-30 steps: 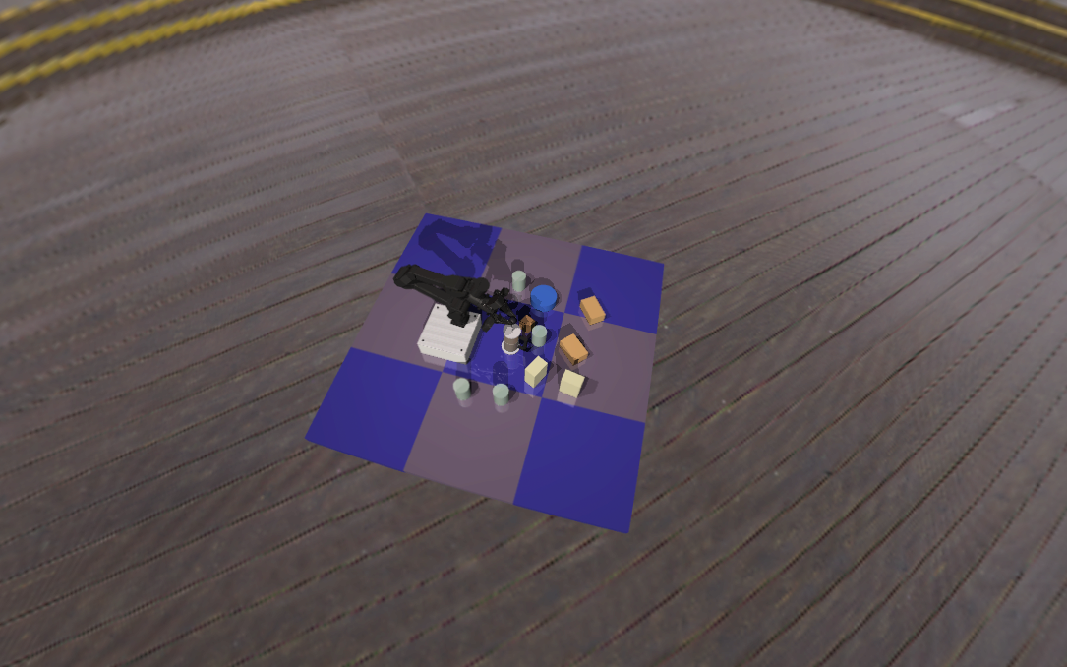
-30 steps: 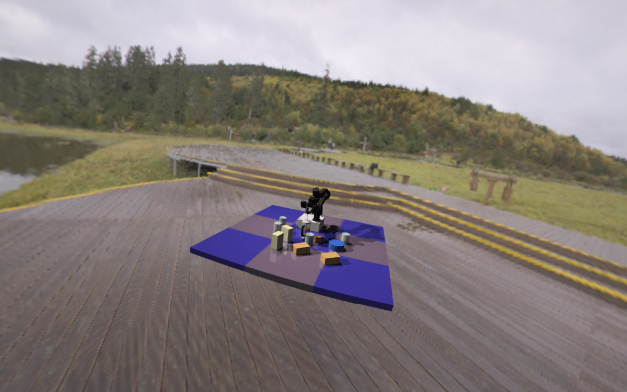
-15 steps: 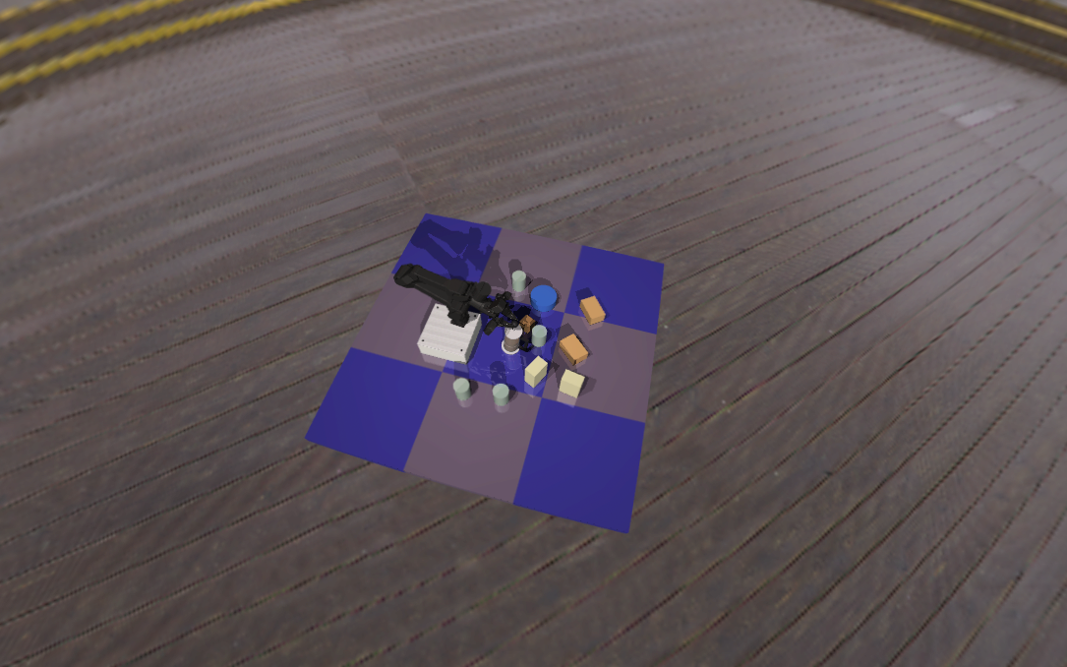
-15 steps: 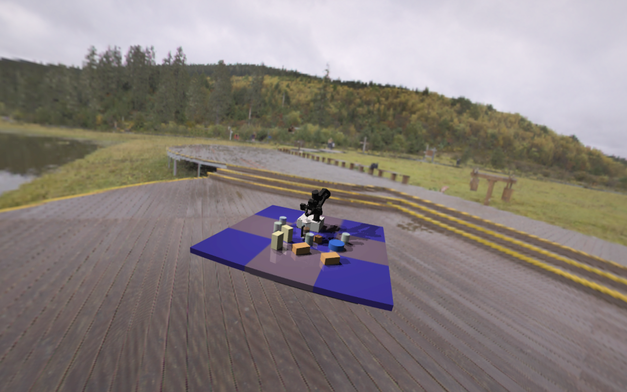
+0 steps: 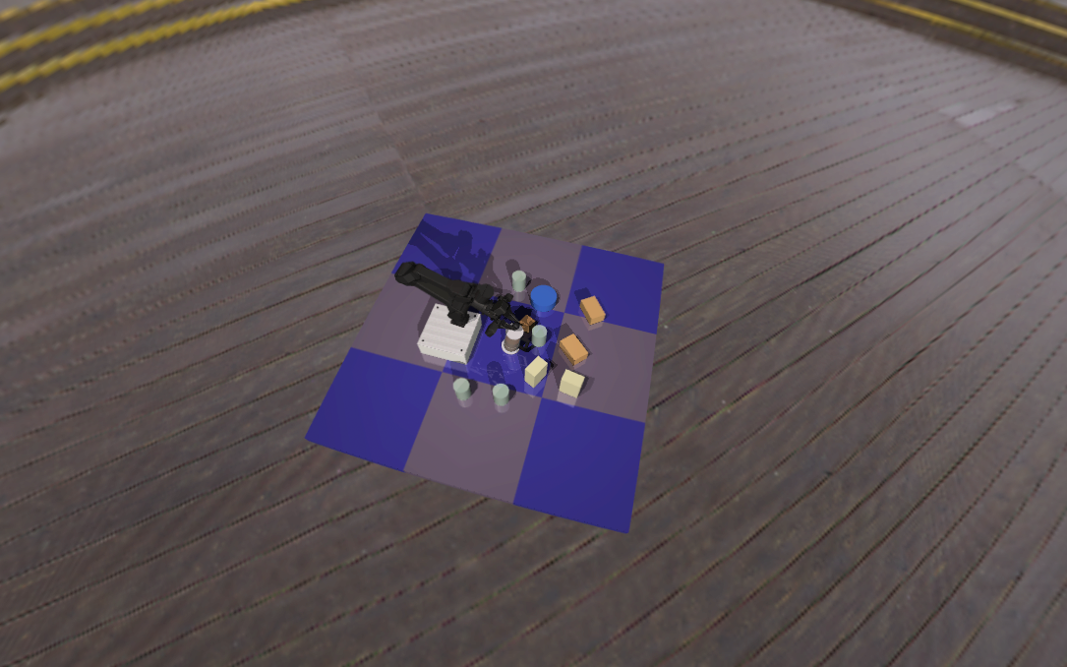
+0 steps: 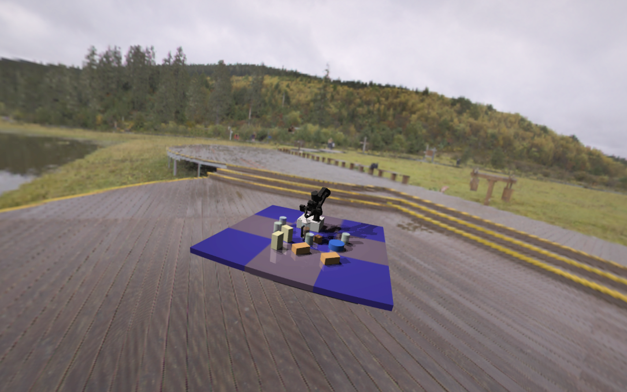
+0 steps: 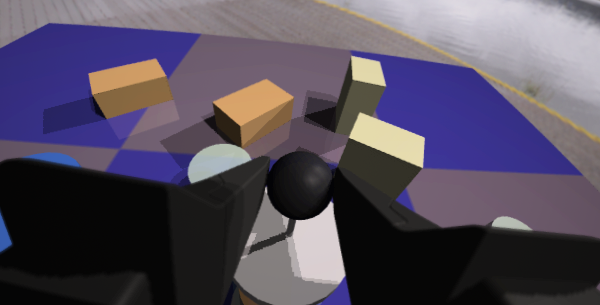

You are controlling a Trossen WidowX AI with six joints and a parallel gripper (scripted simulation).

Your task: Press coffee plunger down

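Right now my gripper tip is 10 cm above the coffee press. The rest, counted from my gripper tip: small brown cube 12 cm to the left, 16 cm below; then blue disc 2 cm ahead, 28 cm to the left, 17 cm below.
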